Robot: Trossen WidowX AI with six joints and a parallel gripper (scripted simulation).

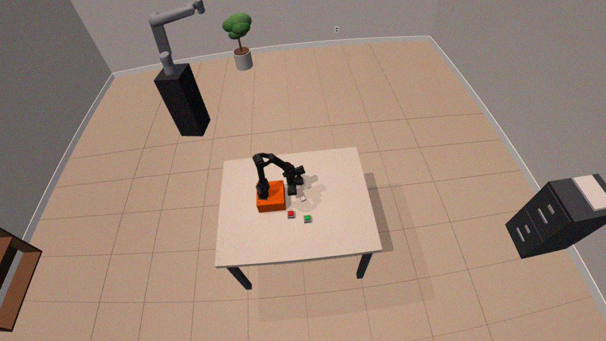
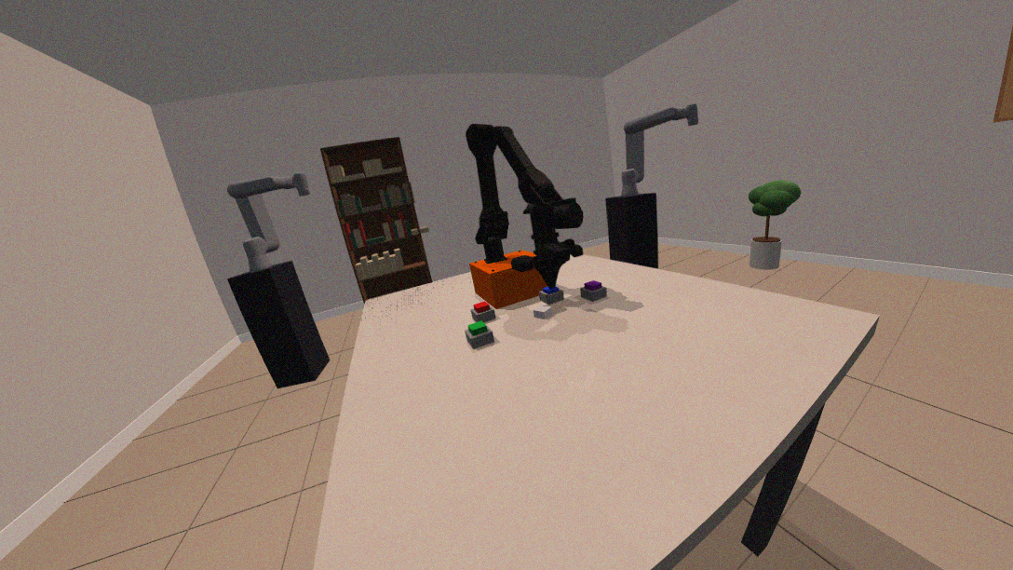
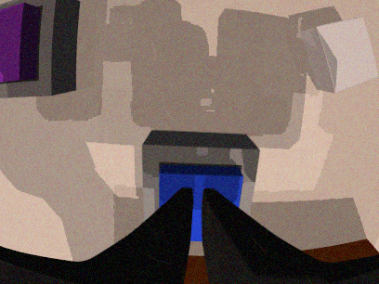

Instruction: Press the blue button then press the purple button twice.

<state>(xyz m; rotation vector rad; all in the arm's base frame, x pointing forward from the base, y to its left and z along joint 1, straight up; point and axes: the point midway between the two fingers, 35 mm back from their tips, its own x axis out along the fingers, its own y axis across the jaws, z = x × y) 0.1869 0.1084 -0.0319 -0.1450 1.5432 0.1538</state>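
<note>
My gripper tip is now 10 mm past the blue button and 10 mm above it. Also, from my gripper tip: purple button 40 mm ahead, 100 mm to the left; then red button 10 mm ahead, 190 mm to the right; then small white block 80 mm ahead, 60 mm to the right, 20 mm below.
</note>
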